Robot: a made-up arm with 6 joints.
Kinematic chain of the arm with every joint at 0, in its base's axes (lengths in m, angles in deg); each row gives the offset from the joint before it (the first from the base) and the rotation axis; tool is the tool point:
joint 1: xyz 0 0 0.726 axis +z
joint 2: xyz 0.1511 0 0 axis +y
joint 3: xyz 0 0 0.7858 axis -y
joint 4: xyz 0 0 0.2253 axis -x
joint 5: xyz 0.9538 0 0 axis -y
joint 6: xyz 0.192 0 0 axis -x
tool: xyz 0 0 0
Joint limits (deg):
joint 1: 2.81..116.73
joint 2: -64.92..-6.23
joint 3: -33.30..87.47
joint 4: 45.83..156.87
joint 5: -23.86..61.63
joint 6: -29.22..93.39
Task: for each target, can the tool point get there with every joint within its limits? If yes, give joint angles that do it. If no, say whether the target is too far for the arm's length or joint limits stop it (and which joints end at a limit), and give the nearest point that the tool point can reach.
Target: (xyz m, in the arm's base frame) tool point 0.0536 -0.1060 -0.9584
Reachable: no: joint limits stop it (at a limit: joint 1, joint 2, joint 3, joint 4, joint 5) | nearest point 1.0237 0.1167 1.0939 | short by 2.281 m
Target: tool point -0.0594 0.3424 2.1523
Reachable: yes | joints 79.27 -43.40 -3.11 105.85 41.38 8.07
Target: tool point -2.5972 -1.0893 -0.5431
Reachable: no: too far | nearest point -1.5216 -0.6382 1.2395 | short by 2.130 m
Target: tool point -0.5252 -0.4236 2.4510
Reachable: yes | joints 48.81 -31.53 64.62 61.13 43.74 73.00
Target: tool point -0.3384 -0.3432 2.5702
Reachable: yes | joints 41.19 -22.74 71.84 109.12 -11.26 -7.23
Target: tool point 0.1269 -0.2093 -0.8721
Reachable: no: joint limits stop it (at a limit: joint 1, joint 2, joint 3, joint 4, joint 5) | nearest point 1.0237 0.1167 1.0939 | short by 2.185 m
